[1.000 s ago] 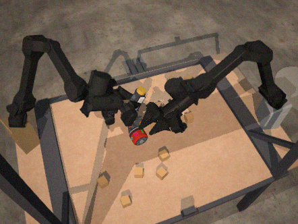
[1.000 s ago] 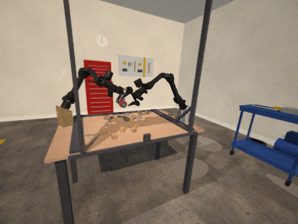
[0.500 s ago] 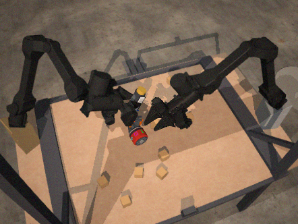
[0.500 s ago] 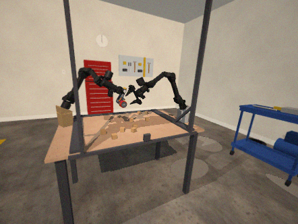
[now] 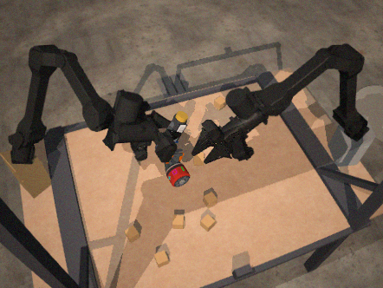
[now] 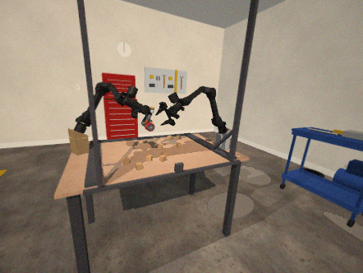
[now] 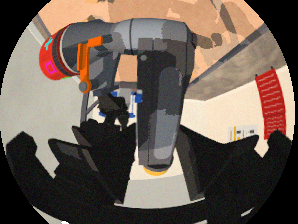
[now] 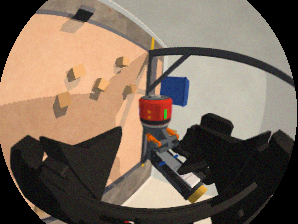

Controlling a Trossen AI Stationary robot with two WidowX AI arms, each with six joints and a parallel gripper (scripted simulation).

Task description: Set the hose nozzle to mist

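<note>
The red spray ring is 9 cm to the left of my right hand, 6 cm below it and 4 cm behind it.
</note>
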